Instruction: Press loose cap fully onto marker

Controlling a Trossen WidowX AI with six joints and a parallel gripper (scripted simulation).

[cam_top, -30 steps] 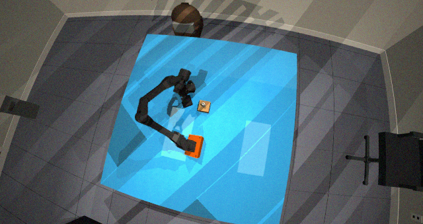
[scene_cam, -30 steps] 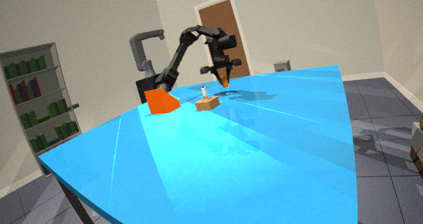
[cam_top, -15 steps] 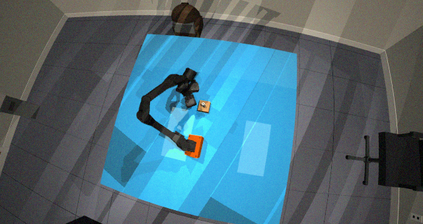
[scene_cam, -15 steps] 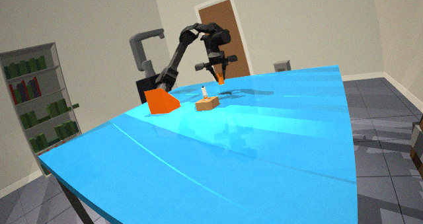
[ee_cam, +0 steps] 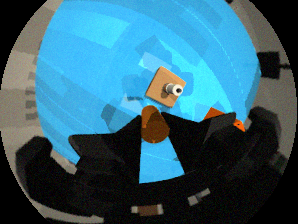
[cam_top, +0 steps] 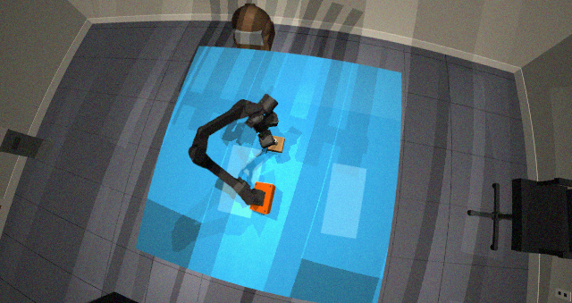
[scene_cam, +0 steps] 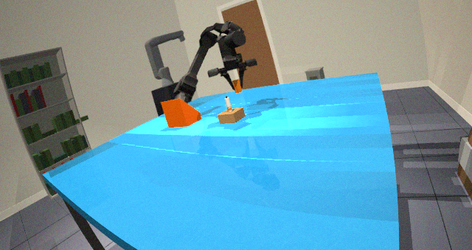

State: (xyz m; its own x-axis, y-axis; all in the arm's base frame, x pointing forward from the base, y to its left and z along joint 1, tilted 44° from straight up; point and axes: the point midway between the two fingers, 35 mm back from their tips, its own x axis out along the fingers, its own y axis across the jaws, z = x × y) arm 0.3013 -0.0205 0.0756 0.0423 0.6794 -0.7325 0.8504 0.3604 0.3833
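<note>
The tan holder block is 90 mm below my gripper tip, 50 mm to the right of it and 30 mm behind it. The rest, counted from my gripper tip: orange cap 10 mm above.
</note>
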